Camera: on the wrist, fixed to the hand. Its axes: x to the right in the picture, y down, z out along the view.
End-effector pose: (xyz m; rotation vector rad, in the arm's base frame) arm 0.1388 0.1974 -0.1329 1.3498 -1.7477 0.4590
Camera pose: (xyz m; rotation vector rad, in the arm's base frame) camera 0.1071 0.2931 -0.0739 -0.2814 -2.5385 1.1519
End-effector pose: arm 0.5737 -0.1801 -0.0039 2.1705 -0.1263 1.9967
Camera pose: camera 0.4712 -0.2359 0.0002 -1.3045 1.4012 -1.3447
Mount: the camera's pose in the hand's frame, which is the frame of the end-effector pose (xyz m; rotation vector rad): -0.0087 0.0744 -0.0896 -0.0318 -0.0601 1.5365
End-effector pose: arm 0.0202 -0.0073 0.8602 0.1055 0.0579 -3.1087
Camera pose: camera 0.0373 -0.0779 0.7688 0.0221 0.0084 -1.5734
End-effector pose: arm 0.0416 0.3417 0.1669 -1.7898 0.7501 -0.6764
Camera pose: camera -0.0436 0.2749 0.1231 -0.7851 1.7229 0.4267
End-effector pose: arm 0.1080 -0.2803 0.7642 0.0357 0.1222 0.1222
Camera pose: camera 0.0795 -0.2051 0.6796 0.0957 0.0079 1.6560
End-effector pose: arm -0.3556 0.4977 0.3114 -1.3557 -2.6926 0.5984
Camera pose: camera -0.2731 0.5586 0.3674 2.6576 0.9433 -0.4704
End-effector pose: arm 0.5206 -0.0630 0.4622 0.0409 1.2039 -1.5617
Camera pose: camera 0.5312 0.0146 0.3756 0.7116 0.7285 -0.1762
